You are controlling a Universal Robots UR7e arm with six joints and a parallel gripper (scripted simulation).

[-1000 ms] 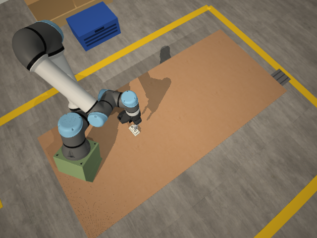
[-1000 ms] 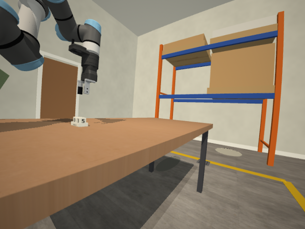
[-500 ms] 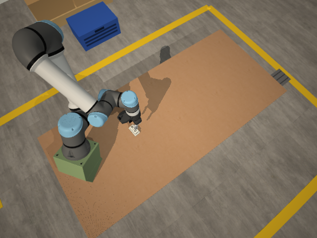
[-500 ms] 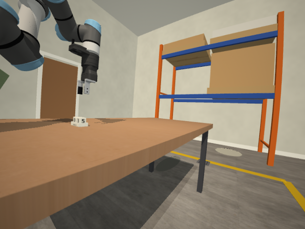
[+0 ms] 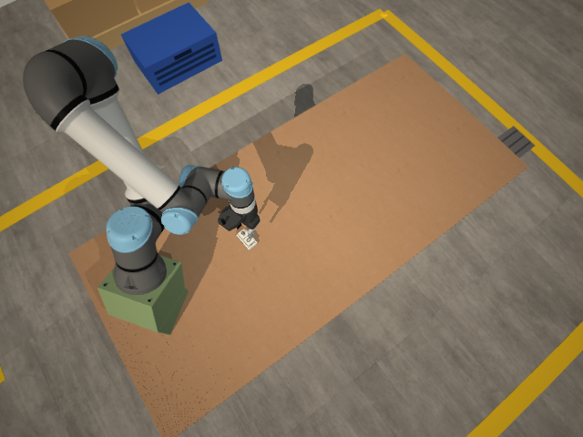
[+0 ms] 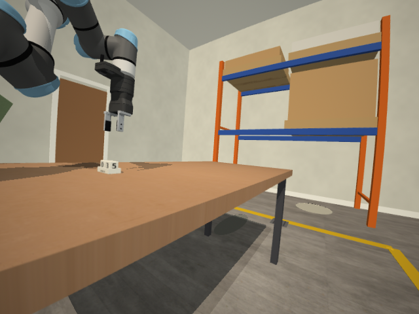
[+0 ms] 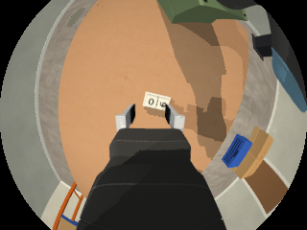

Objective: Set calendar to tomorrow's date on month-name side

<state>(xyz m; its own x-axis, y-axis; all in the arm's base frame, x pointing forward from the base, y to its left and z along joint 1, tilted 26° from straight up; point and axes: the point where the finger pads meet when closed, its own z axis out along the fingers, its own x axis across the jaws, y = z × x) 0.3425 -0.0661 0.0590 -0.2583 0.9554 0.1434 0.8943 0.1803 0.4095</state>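
My hand is 2 cm to the right of the white calendar tray and 15 cm above it.
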